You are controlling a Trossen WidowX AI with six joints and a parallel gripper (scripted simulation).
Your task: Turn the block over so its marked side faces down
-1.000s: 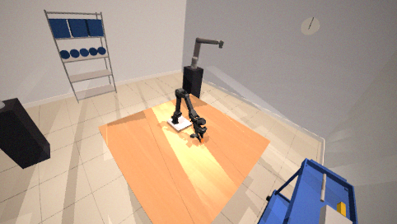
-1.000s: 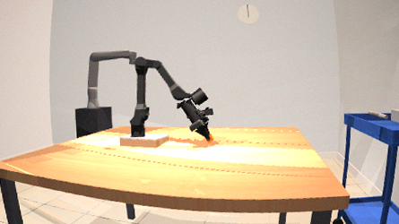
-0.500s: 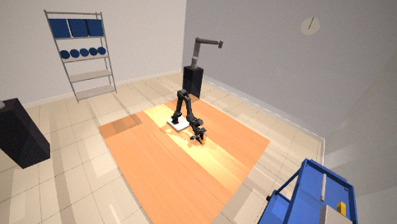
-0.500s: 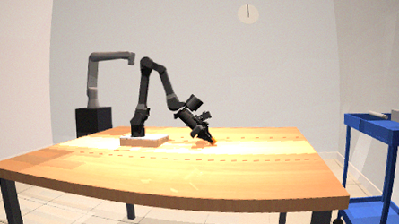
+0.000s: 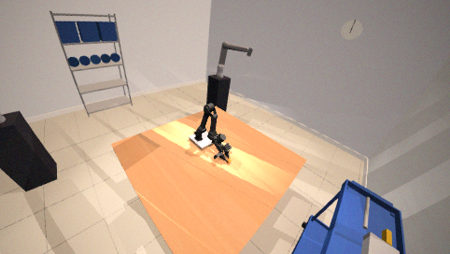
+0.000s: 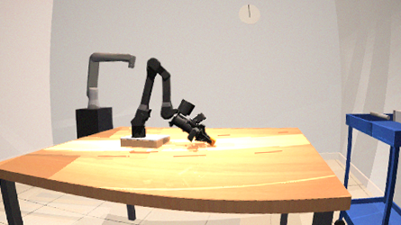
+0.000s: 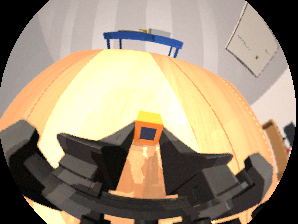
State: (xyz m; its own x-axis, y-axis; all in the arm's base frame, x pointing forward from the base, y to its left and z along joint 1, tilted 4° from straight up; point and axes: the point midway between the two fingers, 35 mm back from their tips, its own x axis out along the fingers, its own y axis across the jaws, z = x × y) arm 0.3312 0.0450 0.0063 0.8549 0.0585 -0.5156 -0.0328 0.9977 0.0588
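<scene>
The orange block lies 10 mm behind my gripper tip.
</scene>
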